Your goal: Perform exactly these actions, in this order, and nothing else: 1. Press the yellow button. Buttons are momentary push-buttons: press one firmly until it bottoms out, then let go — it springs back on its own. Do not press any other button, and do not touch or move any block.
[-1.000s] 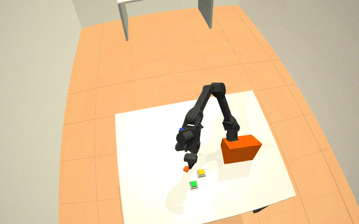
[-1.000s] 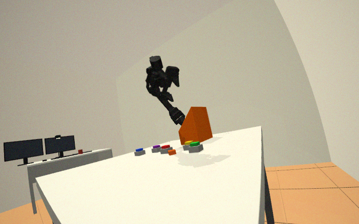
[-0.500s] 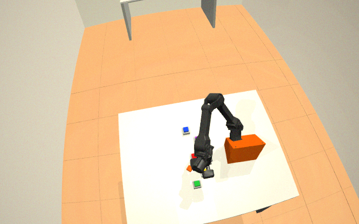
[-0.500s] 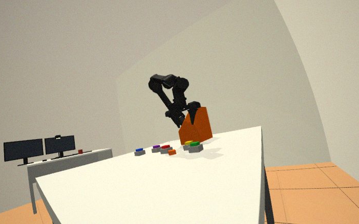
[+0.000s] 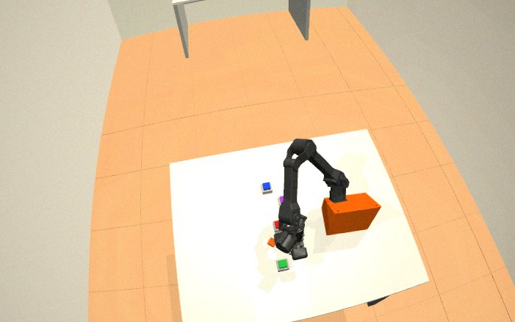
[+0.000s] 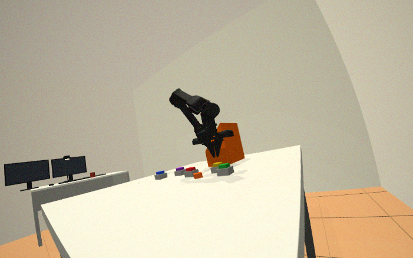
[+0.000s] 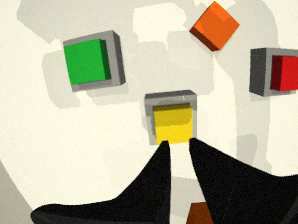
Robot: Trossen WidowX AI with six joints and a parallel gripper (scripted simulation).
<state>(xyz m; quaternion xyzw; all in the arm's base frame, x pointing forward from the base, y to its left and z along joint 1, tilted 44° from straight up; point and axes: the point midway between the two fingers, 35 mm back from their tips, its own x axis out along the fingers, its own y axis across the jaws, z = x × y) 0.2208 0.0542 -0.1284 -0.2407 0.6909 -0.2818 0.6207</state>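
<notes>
Right now my gripper tip is 3 cm above the yellow button. Also, from my gripper tip: green button 6 cm ahead, 7 cm to the left, 3 cm below; then red button 4 cm ahead, 12 cm to the right, 3 cm below; then orange block 8 cm ahead, 5 cm to the right, 5 cm below.
</notes>
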